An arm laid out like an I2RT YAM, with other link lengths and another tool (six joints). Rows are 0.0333 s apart.
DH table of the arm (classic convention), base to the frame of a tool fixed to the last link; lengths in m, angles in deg. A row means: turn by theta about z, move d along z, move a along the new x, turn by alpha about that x. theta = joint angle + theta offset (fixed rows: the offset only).
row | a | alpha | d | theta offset
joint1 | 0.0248 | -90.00 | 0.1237 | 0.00
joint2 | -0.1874 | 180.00 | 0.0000 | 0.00
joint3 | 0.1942 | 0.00 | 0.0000 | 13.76
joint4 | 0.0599 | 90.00 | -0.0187 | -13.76
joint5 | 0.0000 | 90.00 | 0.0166 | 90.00
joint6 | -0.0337 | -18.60 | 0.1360 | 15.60
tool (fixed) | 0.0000 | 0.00 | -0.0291 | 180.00
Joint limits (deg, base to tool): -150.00..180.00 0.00..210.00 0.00..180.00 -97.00..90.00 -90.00..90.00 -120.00..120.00
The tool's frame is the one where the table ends.
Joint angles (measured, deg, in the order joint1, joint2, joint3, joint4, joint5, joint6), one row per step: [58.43 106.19 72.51 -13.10 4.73 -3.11]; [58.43 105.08 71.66 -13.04 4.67 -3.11]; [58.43 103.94 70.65 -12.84 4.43 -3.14]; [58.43 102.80 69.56 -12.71 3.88 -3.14]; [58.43 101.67 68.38 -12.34 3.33 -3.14]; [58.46 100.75 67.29 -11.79 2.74 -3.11]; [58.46 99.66 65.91 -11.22 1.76 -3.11]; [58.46 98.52 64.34 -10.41 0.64 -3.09]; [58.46 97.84 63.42 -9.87 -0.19 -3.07]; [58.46 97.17 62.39 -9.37 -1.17 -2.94]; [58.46 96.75 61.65 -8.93 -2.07 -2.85]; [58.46 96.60 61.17 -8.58 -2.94 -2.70]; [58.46 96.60 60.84 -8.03 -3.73 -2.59]
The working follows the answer.
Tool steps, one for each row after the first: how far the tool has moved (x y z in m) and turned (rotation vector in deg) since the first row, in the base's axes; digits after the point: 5 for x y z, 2 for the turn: [-0.00142 -0.00209 0.00248 0.30 -0.13 0.04]; [-0.00330 -0.00425 0.00456 0.65 -0.17 0.23]; [-0.00595 -0.00654 0.00611 1.02 0.07 0.61]; [-0.00850 -0.00867 0.00756 1.50 0.24 0.99]; [-0.01094 -0.01014 0.00859 2.05 0.42 1.41]; [-0.01441 -0.01221 0.00920 2.66 0.87 2.10]; [-0.01820 -0.01432 0.00962 3.41 1.36 2.87]; [-0.02068 -0.01535 0.01012 3.97 1.71 3.45]; [-0.02361 -0.01668 0.00999 4.51 2.31 4.05]; [-0.02600 -0.01739 0.00980 4.98 2.84 4.62]; [-0.02797 -0.01758 0.00929 5.37 3.45 5.12]; [-0.02935 -0.01708 0.00911 5.89 3.87 5.61]
Tool pose at each row, in the base's axes (x y z in m, rotation vector in deg; rounded; the steps above come from the unrounded poses): [0.16241 0.34176 0.11308 65.65 158.41 37.52]; [0.16099 0.33967 0.11556 65.57 158.33 38.01]; [0.15911 0.33751 0.11764 65.37 158.44 38.57]; [0.15646 0.33522 0.11920 65.09 158.92 39.04]; [0.15391 0.33309 0.12065 64.79 159.33 39.72]; [0.15147 0.33162 0.12167 64.45 159.78 40.51]; [0.14800 0.32955 0.12229 63.93 160.65 41.30]; [0.14421 0.32744 0.12270 63.34 161.60 42.30]; [0.14173 0.32640 0.12320 62.89 162.30 43.07]; [0.13880 0.32508 0.12308 -62.42 -162.91 -43.62]; [0.13641 0.32437 0.12289 -61.52 -162.34 -43.80]; [0.13444 0.32418 0.12238 -60.74 -161.75 -43.82]; [0.13306 0.32468 0.12219 -59.97 -161.20 -44.14]

